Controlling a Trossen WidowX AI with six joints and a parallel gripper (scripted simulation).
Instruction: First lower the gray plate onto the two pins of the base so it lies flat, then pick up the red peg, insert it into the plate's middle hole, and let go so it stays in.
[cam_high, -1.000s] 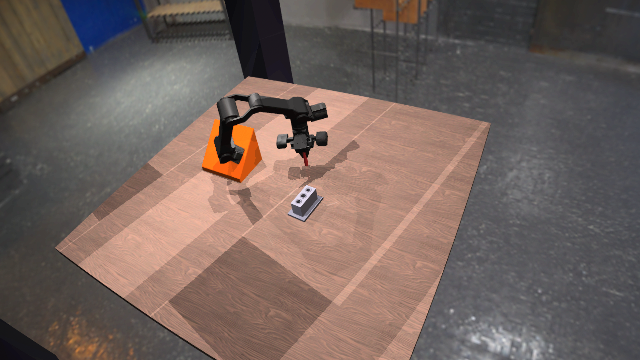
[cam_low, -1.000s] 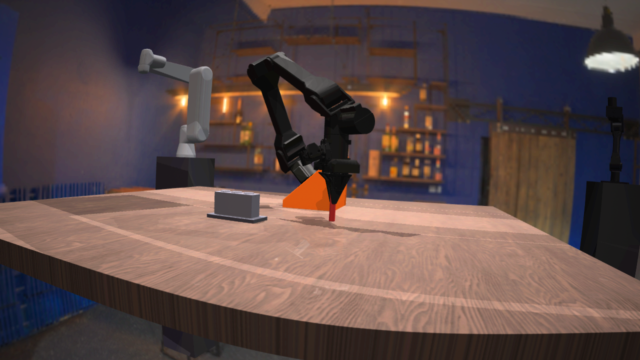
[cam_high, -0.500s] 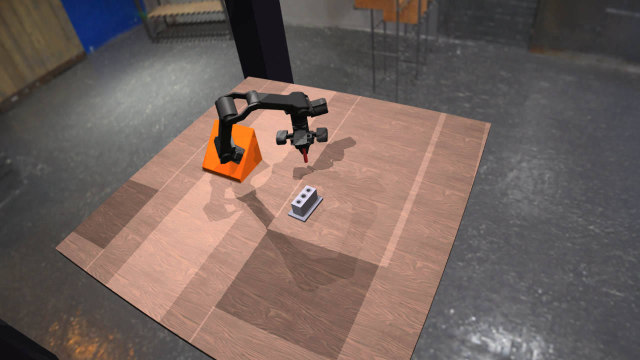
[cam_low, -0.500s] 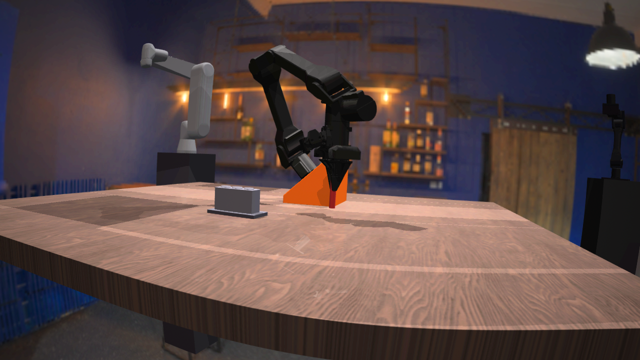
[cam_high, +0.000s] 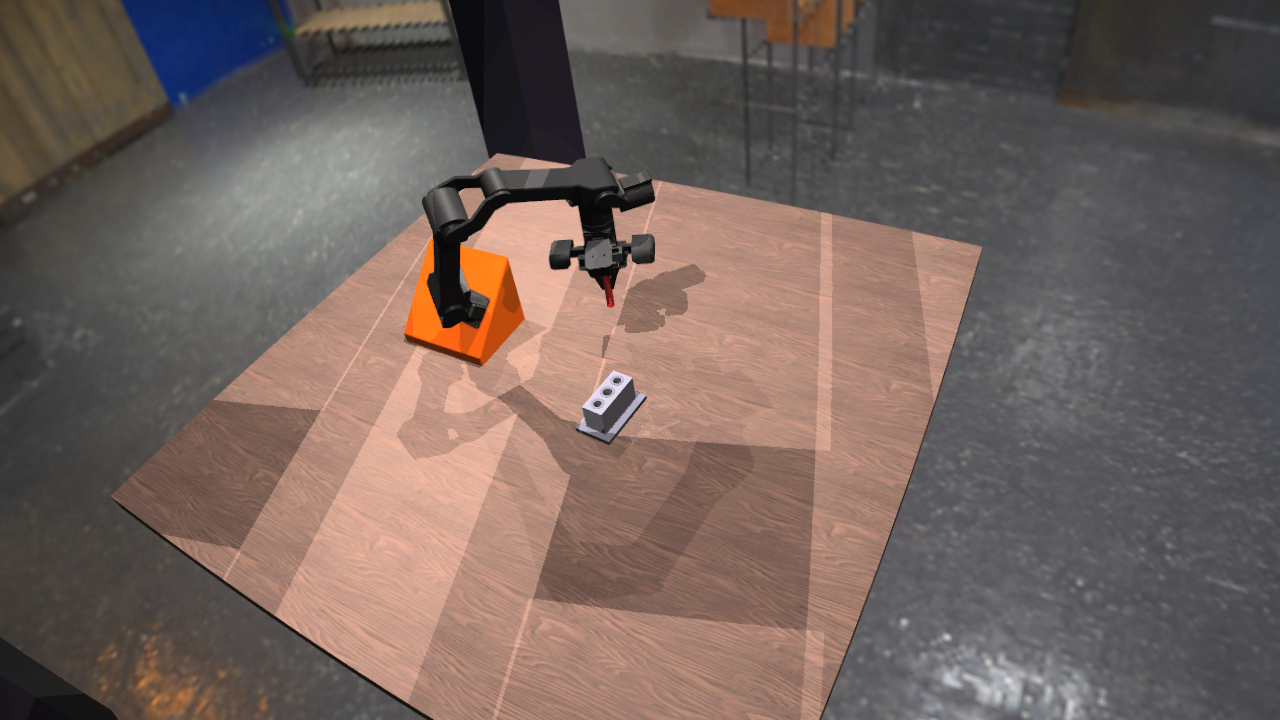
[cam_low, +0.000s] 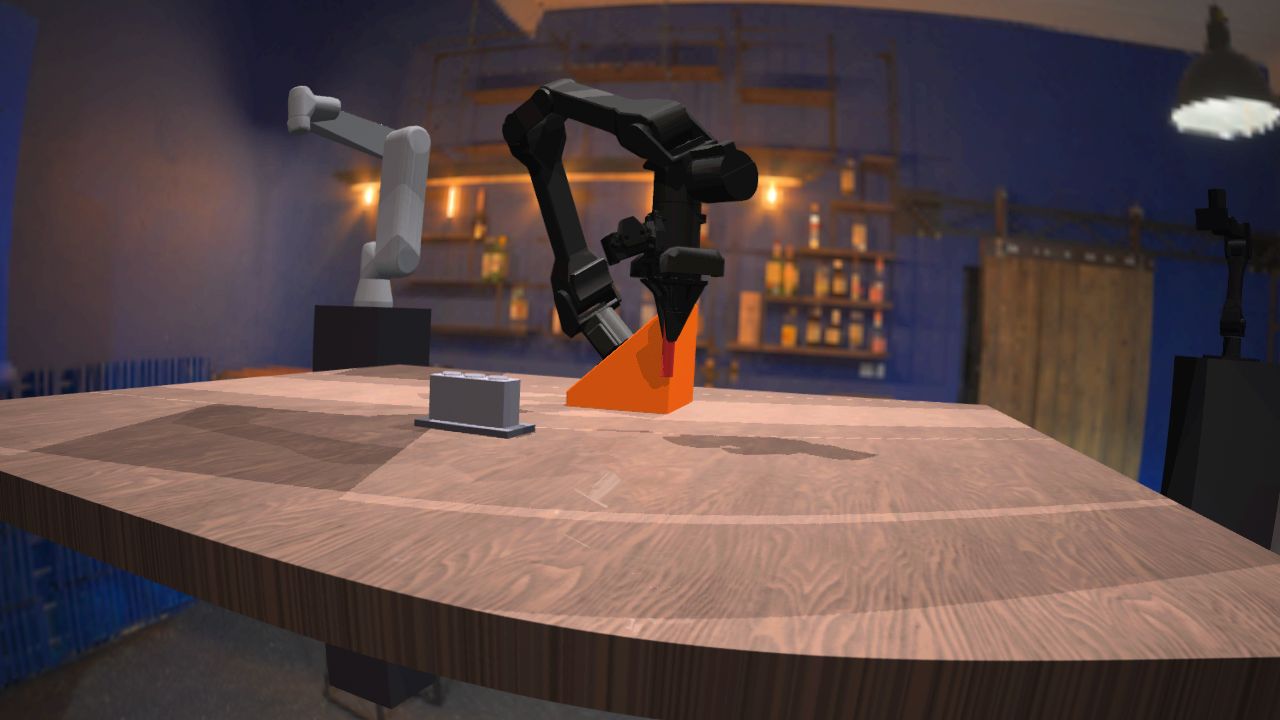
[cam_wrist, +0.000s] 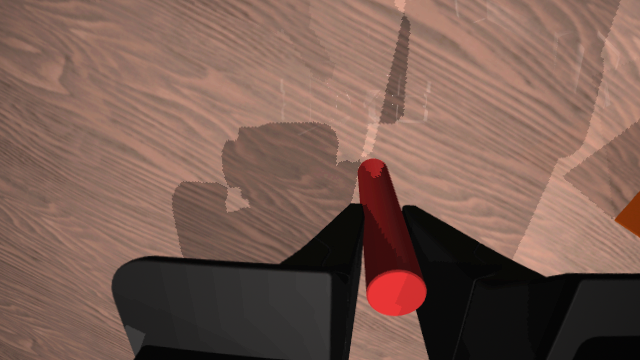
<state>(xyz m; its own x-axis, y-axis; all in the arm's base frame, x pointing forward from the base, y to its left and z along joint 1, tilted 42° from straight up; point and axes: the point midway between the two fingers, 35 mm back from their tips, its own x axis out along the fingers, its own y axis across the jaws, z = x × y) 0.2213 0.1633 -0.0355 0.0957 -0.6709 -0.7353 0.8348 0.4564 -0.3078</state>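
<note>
My gripper tip is now 120 mm short of the gray plate, 180 mm to the left of it and 60 mm above it. The rest, counted from my gripper tip: red peg (right at my gripper tip); base (120 mm ahead, 180 mm to the right, 100 mm below).
</note>
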